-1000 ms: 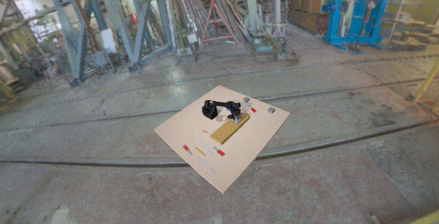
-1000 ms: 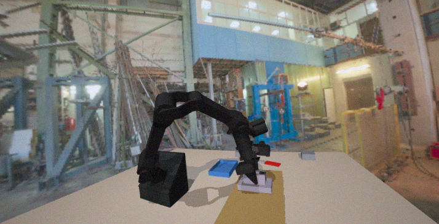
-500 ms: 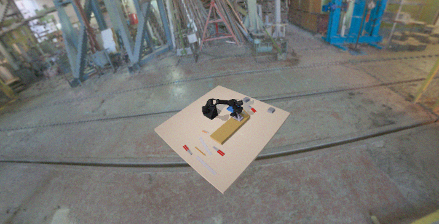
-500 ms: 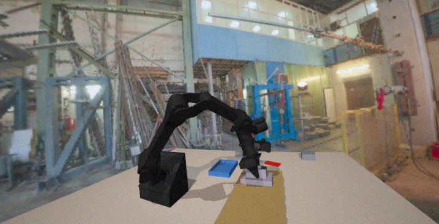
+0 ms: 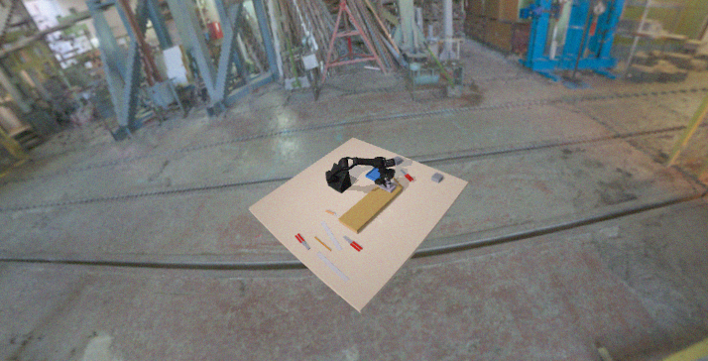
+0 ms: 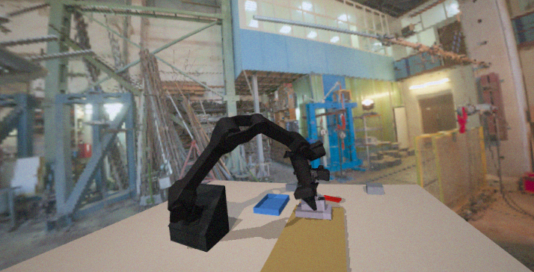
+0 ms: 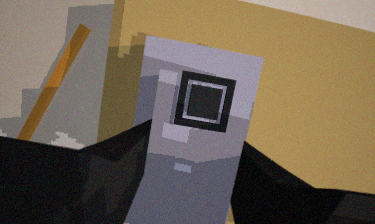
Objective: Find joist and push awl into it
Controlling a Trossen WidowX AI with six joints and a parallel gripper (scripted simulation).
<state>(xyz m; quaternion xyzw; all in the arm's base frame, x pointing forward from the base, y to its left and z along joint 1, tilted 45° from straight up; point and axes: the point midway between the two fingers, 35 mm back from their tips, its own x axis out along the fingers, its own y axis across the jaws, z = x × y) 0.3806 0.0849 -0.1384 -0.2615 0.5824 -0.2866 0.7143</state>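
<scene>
My gripper tip is now 20 cm past the blue tray, 14 cm to the right of it and 5 cm above it. Also, from my gripper tip: stud finder: 2 cm above, 1 cm ahead.
</scene>
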